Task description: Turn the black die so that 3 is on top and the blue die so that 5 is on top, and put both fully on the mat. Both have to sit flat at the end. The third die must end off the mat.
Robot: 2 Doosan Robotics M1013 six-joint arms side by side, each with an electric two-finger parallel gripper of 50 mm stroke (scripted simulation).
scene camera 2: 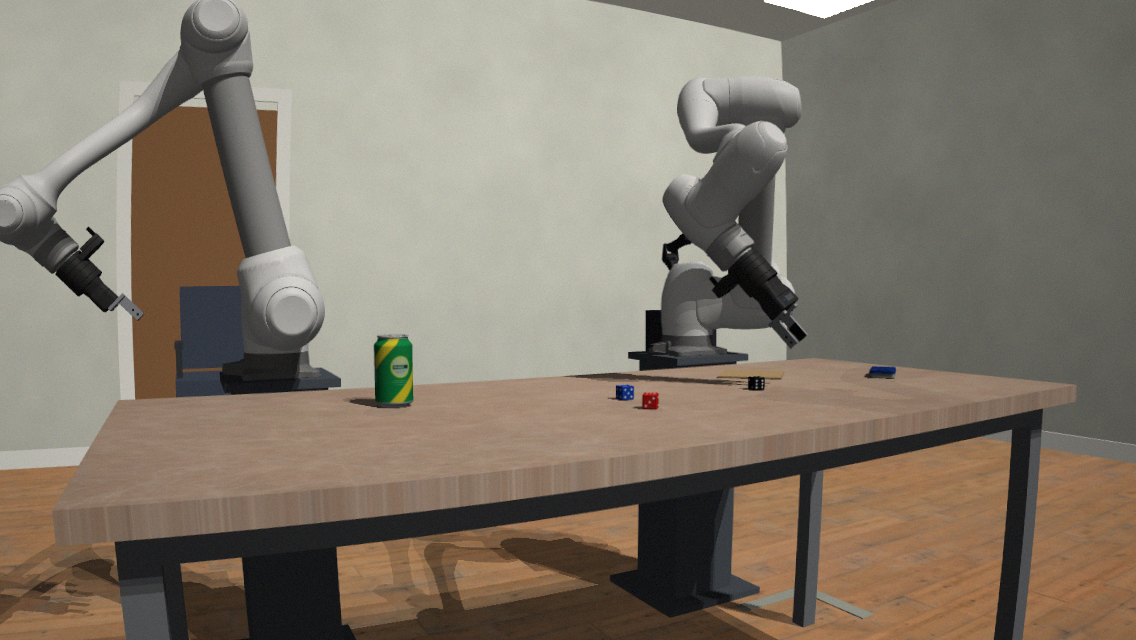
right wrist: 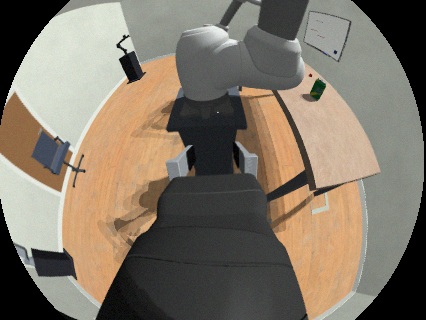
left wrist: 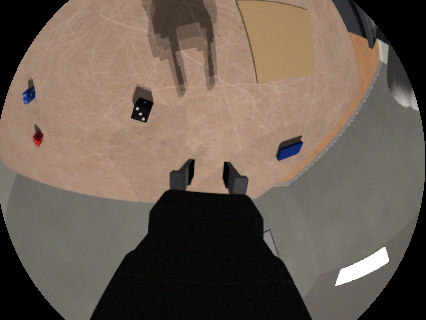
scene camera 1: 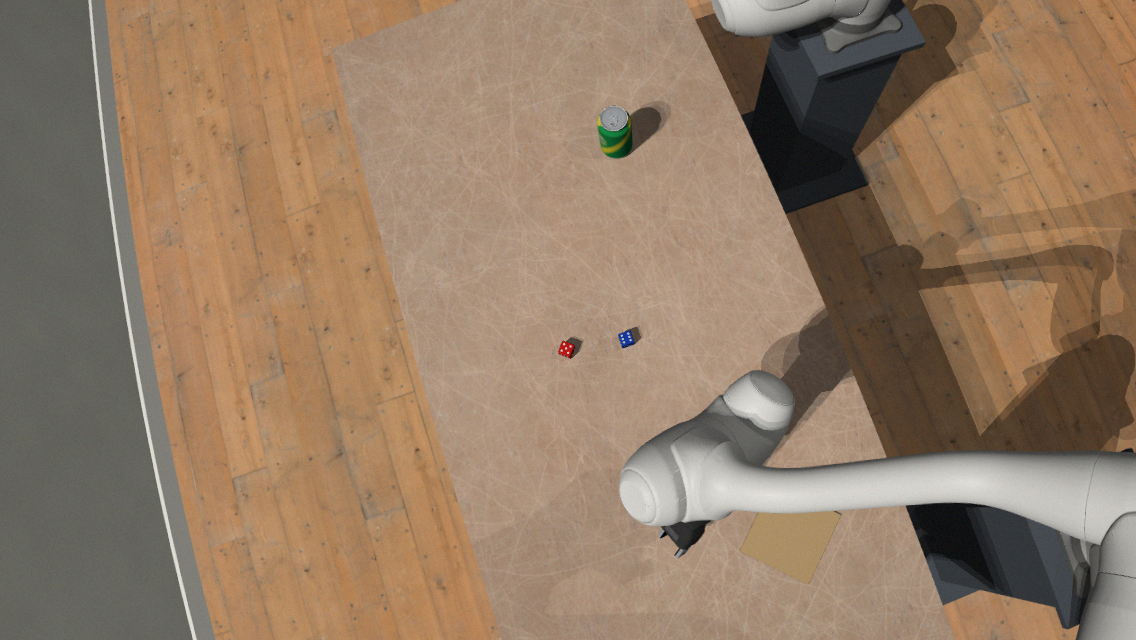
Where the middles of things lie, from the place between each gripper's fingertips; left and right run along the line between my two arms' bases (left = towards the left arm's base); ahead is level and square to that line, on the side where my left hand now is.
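Labels:
My left hand [scene camera 2: 799,341] is 10 cm above the tan mat [scene camera 1: 794,543], and it is also 7 cm to the right of the mat and 20 cm past it. My right gripper [scene camera 2: 141,317] I see 16 cm above the mat, 53 cm short of it and 128 cm to the right of it. By its middle, the tan mat is nearer to my left hand than to my right gripper.

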